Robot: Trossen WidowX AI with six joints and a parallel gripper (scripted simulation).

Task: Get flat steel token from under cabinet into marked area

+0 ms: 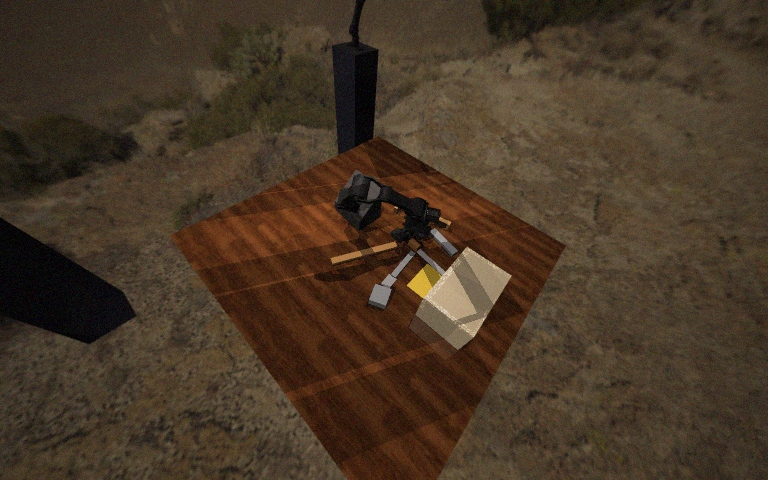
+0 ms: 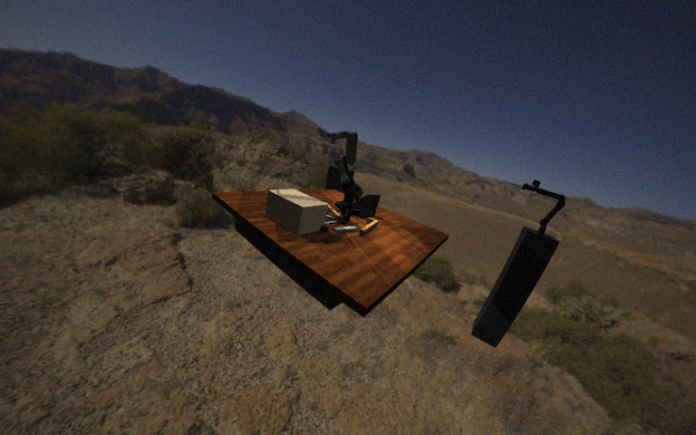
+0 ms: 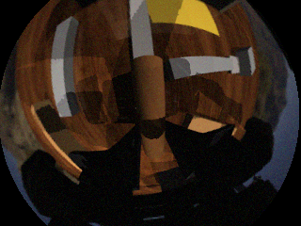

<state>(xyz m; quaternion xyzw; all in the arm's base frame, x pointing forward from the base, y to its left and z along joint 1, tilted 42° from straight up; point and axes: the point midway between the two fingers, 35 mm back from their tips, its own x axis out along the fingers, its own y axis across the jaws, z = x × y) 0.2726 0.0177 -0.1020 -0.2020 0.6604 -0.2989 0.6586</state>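
Right now the grey bar is 130 mm ahead of my gripper tip and 110 mm to the left of it. The rest, counted from my gripper tip: wooden stick: 80 mm behind, 200 mm to the right; then grey block: 100 mm ahead, 310 mm to the right, 10 mm above; then grey scraper: 80 mm ahead, 170 mm to the right.
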